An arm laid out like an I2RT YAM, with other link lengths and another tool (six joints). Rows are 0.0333 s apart.
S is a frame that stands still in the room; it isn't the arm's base.
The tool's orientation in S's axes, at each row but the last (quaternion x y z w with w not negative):
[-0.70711 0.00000 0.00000 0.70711]
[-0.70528 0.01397 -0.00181 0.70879]
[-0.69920 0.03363 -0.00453 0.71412]
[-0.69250 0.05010 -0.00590 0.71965]
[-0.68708 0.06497 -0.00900 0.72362]
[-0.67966 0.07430 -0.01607 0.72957]
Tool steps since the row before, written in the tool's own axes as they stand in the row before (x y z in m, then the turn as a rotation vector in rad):
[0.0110 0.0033 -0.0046 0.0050 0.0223 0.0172]
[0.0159 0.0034 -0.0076 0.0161 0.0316 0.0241]
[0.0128 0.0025 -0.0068 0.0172 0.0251 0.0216]
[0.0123 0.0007 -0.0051 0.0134 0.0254 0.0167]
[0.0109 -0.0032 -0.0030 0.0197 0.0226 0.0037]
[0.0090 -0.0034 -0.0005 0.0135 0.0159 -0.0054]
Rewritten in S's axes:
[0.0110 -0.0046 -0.0033 0.0050 0.0172 -0.0223]
[0.0157 -0.0079 -0.0037 0.0161 0.0239 -0.0318]
[0.0123 -0.0074 -0.0032 0.0173 0.0212 -0.0254]
[0.0118 -0.0060 -0.0017 0.0131 0.0166 -0.0256]
[0.0107 -0.0043 0.0022 0.0182 0.0029 -0.0239]
[0.0091 -0.0019 0.0026 0.0114 -0.0058 -0.0173]

